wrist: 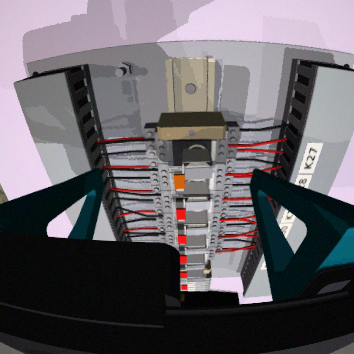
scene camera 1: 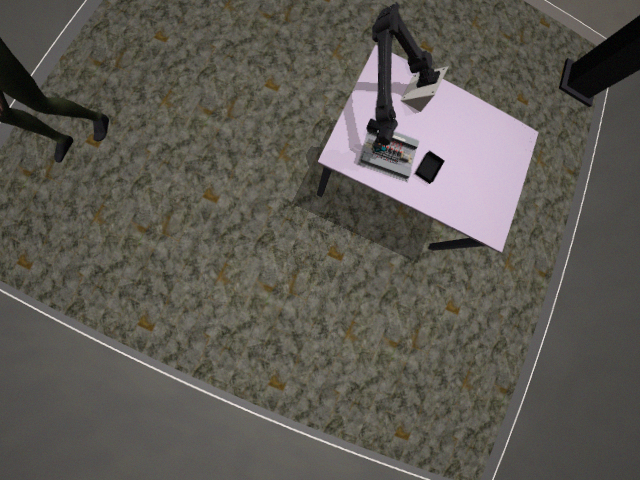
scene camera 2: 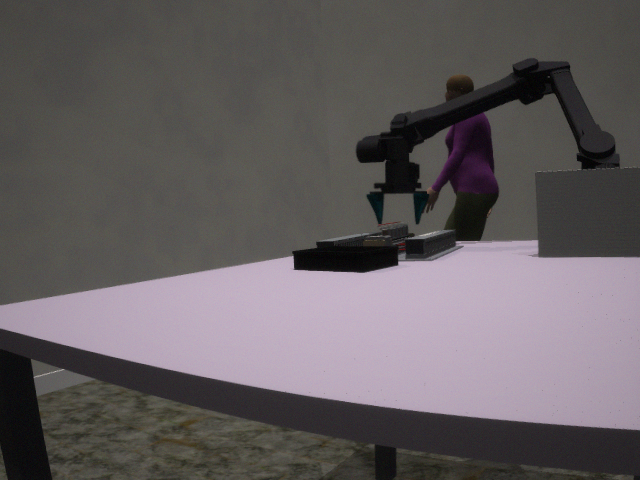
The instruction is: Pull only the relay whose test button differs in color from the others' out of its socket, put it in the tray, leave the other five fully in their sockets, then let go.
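Places are measured from the arm's base along level axes (x right, y back, z down), in millimetres.
Pixels of known places: gripper, fingertip midpoint: (wrist: 176, 176) (scene camera 1: 378, 144) (scene camera 2: 398, 224); arm's base, origin of the base link: (scene camera 1: 428, 80) (scene camera 2: 605, 202).
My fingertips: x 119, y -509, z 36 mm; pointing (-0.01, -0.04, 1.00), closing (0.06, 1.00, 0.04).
Note:
Ahead of a thing's pixels: the offset from my fingertips to its top centre. Level surfaces: height alone.
In the wrist view, the relay with the orange test button {dx +1, dy +10, dz -6 mm} (wrist: 179, 182) sits in the socket row at the end by the tan end block {dx +20, dy +8, dz +23 mm} (wrist: 191, 132). Several relays with red test buttons {dx -26, dy +13, dz -6 mm} (wrist: 180, 215) follow below it in the row, in their sockets. My gripper (scene camera 1: 381, 147) (scene camera 2: 398, 222) (wrist: 176, 176) is open and empty, pointing down above the row. Its teal fingertips are apart, one on each side of the row in the wrist view, and above the parts in the second scene view. The black tray {dx -345, dy +45, dz +29 mm} (scene camera 1: 423, 178) (scene camera 2: 330, 261) stands beside the panel and looks empty from above.
Grey wiring ducts {dx -94, dy -78, dz +21 mm} (scene camera 1: 387, 168) (scene camera 2: 430, 244) (wrist: 47, 107) flank the row, with red and black wires running to the sockets. The panel plate {dx -84, dy +19, dz +61 mm} (wrist: 145, 92) lies on the pink table {dz +64 mm} (scene camera 1: 475, 155) (scene camera 2: 310, 330). The arm's grey base block (scene camera 2: 589, 214) stands behind. A person (scene camera 2: 473, 149) stands beyond the table.

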